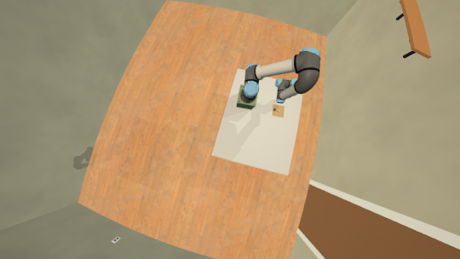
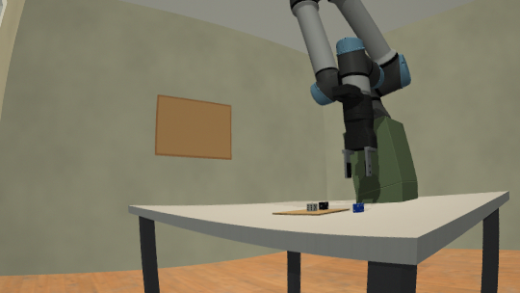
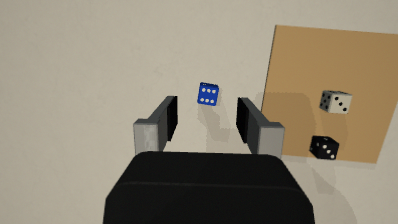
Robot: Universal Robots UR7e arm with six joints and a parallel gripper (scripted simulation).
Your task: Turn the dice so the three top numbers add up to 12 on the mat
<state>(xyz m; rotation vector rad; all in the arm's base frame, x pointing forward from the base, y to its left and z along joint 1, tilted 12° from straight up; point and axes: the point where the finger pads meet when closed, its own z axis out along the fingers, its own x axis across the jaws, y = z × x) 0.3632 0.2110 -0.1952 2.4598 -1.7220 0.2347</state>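
My gripper is now 90 mm above the blue die. Round my hand: black die (140 mm to the right, 80 mm below, 10 mm behind); then white die (130 mm to the right, 80 mm below, 40 mm ahead); then tan mat (130 mm to the right, 100 mm below, 40 mm ahead).
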